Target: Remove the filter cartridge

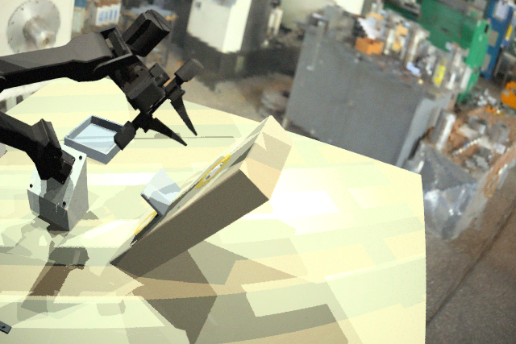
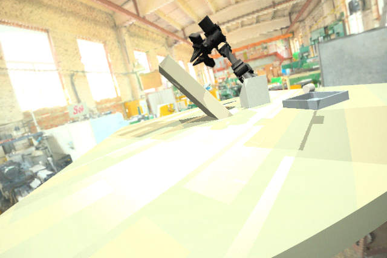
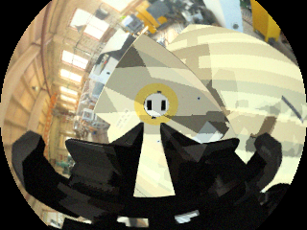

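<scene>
Right now the round filter cartridge is 60 mm ahead of my gripper tip and 50 mm below it. From my gripper tip the other things lie so: grey tray 380 mm behind, 260 mm below, 240 mm to the left; then service panel 120 mm below, 20 mm ahead, 10 mm to the right.
</scene>
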